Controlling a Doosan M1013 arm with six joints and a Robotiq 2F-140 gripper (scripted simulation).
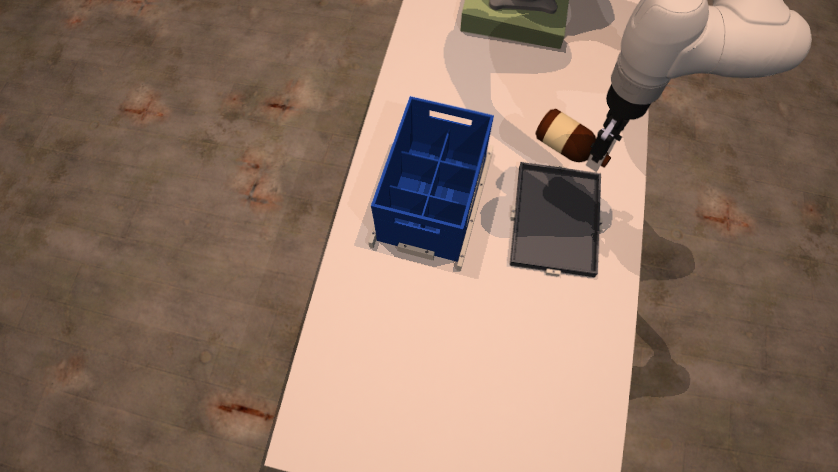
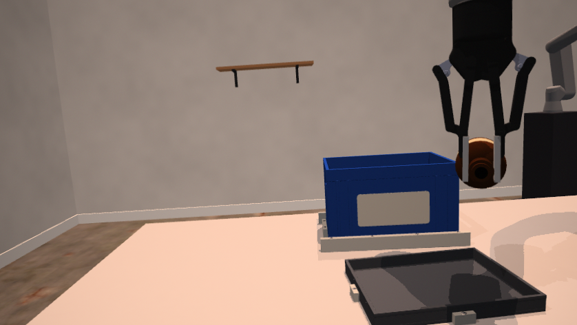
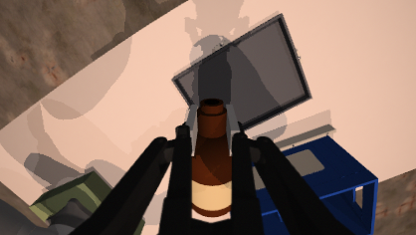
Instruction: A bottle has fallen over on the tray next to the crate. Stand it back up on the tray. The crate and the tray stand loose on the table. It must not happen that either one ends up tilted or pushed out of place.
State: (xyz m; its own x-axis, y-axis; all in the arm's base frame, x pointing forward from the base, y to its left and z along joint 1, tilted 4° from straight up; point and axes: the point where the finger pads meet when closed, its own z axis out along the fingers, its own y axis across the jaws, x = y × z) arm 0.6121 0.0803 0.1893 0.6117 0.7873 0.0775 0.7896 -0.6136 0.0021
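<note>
The brown bottle lies 30 mm behind my hand, 40 mm to the right of it and 20 mm below it. Also, from my hand: blue crate: 10 mm behind, 330 mm to the right, 140 mm below; then dark grey tray: 50 mm ahead, 50 mm to the right, 210 mm below.
</note>
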